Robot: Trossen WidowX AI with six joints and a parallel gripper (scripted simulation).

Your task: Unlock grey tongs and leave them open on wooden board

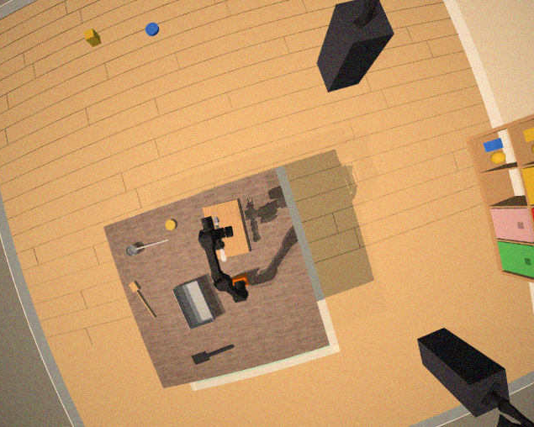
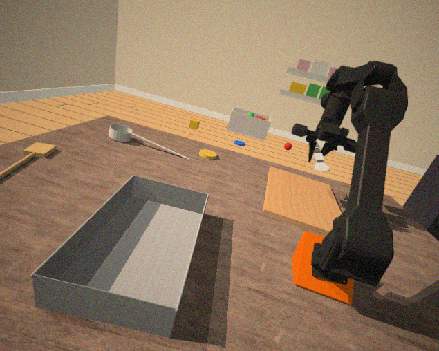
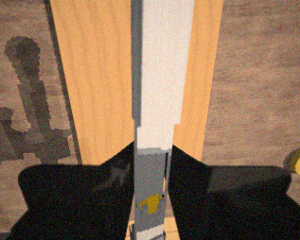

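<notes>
The wooden board is 12 cm below my gripper tip and 1 cm behind it. Also, from my gripper tip: yellow lock piece 4 cm above, 3 cm to the right; black spatula 82 cm to the left, 40 cm ahead, 12 cm below; grey roasting tin 41 cm to the left, 36 cm ahead, 10 cm below.
</notes>
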